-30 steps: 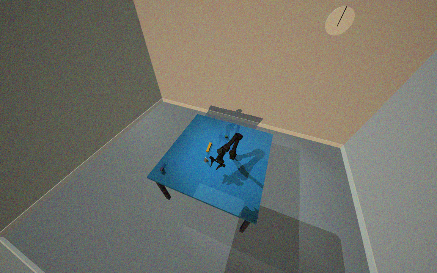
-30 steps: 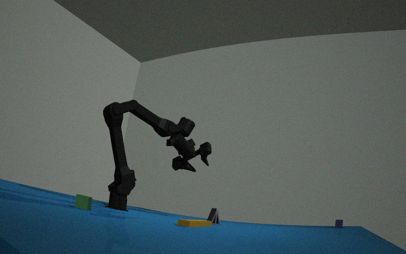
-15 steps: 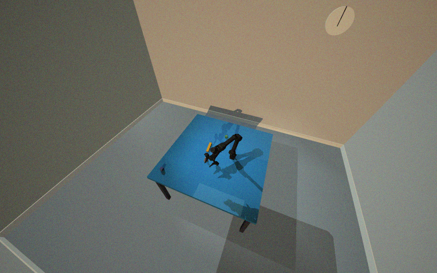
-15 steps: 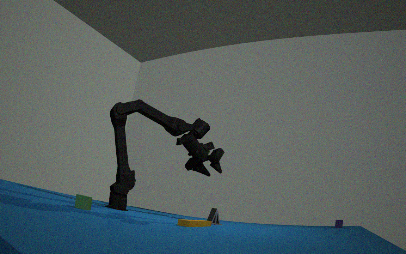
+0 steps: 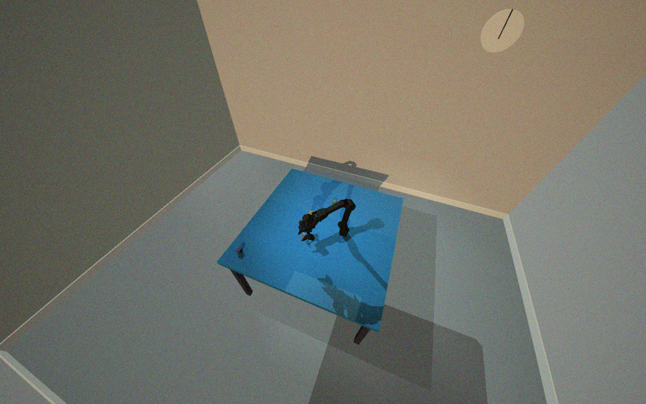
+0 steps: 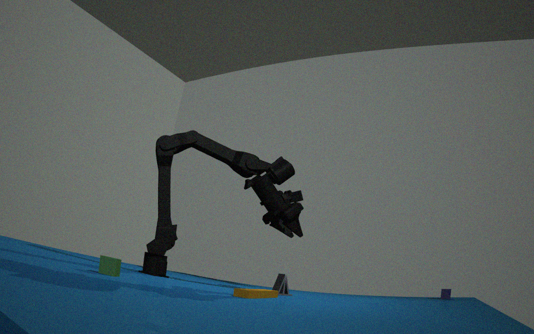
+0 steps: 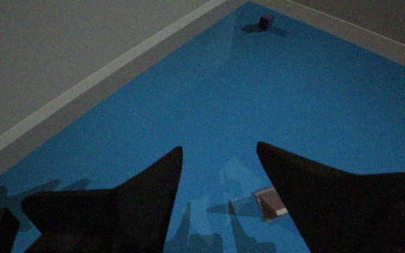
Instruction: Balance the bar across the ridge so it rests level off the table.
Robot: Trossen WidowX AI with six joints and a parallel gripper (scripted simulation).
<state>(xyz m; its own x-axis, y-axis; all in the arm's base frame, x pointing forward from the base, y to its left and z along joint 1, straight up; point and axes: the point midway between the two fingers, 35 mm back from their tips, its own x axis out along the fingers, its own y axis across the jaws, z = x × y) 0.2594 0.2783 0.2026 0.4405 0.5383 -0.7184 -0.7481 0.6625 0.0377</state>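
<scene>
My gripper tip is 330 mm to the left of the yellow bar, 170 mm above it and 80 mm short of it. Also, from my gripper tip: green cube (610 mm to the right, 160 mm below, 80 mm behind); purple cube (470 mm ahead, 200 mm to the left, 160 mm below).
</scene>
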